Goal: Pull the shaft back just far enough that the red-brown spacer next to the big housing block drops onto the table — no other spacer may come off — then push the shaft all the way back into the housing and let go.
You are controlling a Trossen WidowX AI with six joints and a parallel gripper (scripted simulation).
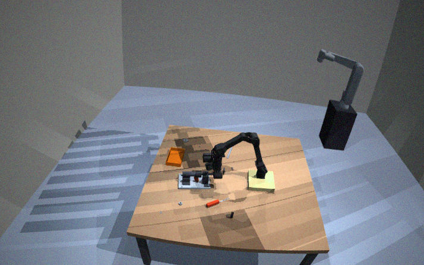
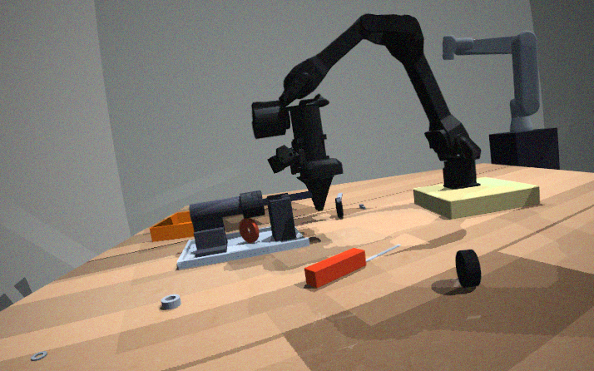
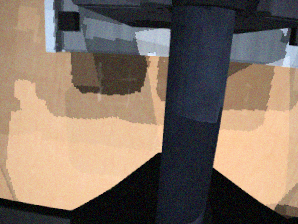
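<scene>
My gripper tip is now 80 mm short of the shaft, 10 mm to the right of it and 30 mm below it. Round my gripper tip: orange tray (350 mm ahead, 210 mm to the right, 40 mm below); then red-brown spacer (140 mm ahead, 30 mm to the left, 10 mm below); then dark spacer (130 mm ahead, 20 mm to the left, 30 mm above).
</scene>
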